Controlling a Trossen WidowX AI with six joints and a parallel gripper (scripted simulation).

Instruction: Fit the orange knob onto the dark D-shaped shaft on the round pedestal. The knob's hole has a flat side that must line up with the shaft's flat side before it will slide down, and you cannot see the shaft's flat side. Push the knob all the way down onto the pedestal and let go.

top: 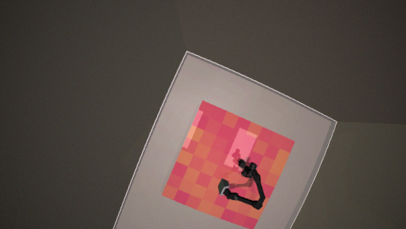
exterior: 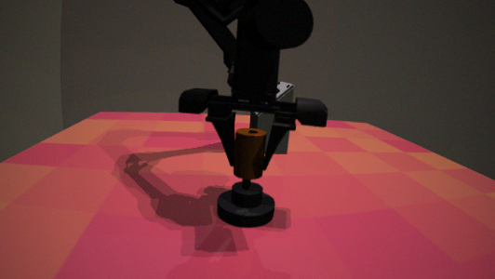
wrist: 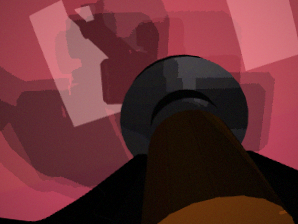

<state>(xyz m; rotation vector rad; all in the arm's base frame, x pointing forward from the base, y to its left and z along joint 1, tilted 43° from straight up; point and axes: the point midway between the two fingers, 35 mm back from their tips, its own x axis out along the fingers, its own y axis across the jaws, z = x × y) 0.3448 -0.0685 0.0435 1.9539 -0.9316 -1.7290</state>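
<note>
Now: gripper tip 2 cm below the orange knob. The rest, counted from my gripper tip: dark pedestal: 4 cm below.
</note>
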